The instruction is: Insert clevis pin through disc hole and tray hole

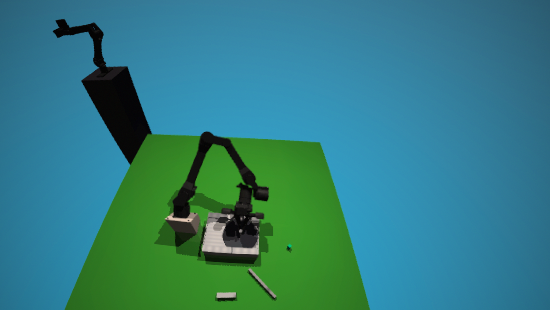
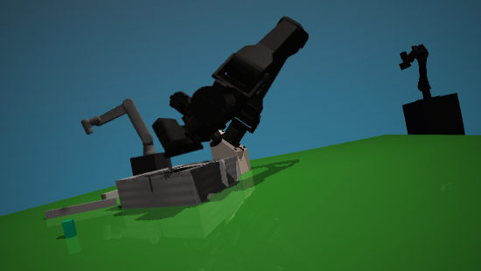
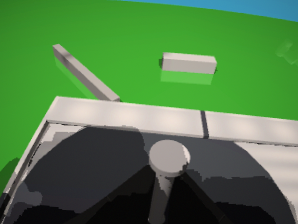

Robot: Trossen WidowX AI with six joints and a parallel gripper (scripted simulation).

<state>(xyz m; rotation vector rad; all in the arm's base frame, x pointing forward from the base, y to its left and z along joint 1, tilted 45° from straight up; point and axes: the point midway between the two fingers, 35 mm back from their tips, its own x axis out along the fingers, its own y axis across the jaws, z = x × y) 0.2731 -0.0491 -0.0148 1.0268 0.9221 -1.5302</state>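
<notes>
Right now the steel clevis pin is 1 cm below my gripper tip. The rest, counted from my gripper tip: long grey bar: 20 cm to the right, 9 cm ahead, 8 cm below; then round disc: 4 cm below; then rimmed steel tray: 5 cm below, 4 cm behind, 1 cm to the left.
</notes>
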